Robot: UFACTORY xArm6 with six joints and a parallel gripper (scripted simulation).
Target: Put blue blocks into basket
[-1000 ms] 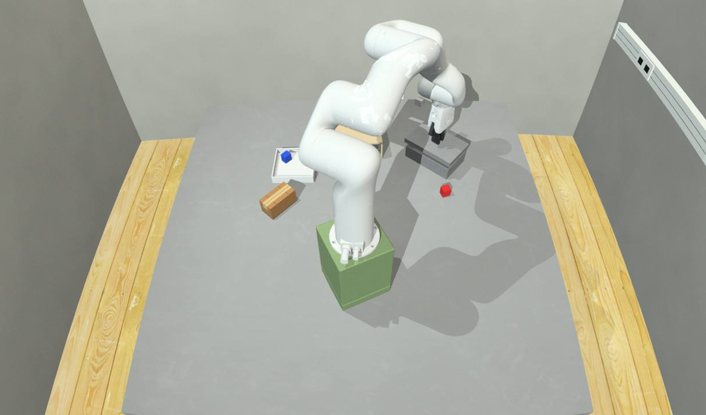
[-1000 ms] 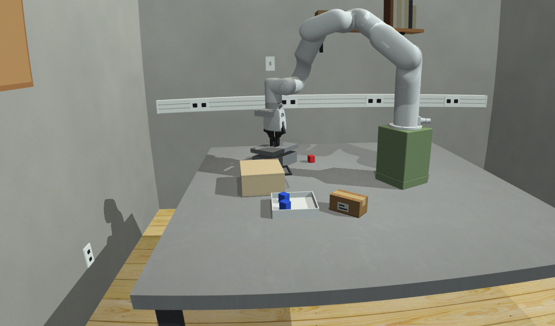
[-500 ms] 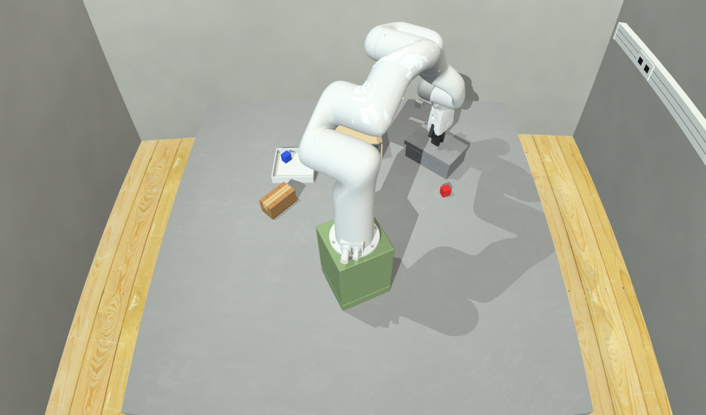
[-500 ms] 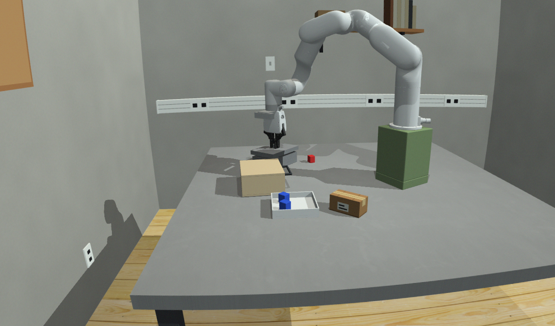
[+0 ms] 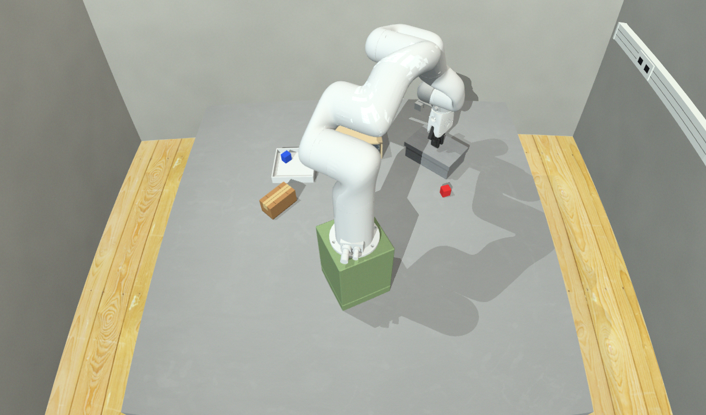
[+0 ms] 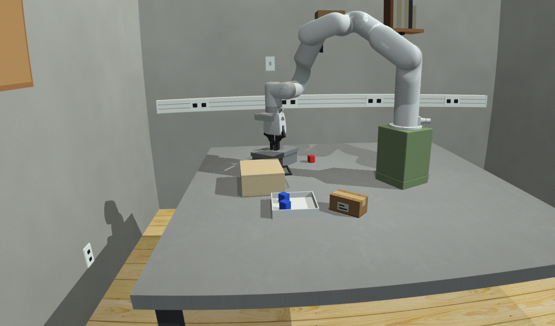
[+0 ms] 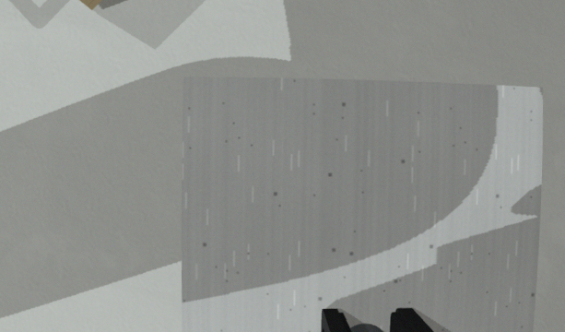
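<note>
Right now the dark metal box is 70 mm below my hand. Round my hand: light wooden cabinet 20 mm ahead, 300 mm to the left, 50 mm below; then grey metal lid 30 mm below; then red block 170 mm behind, 40 mm to the right, 80 mm below.
</note>
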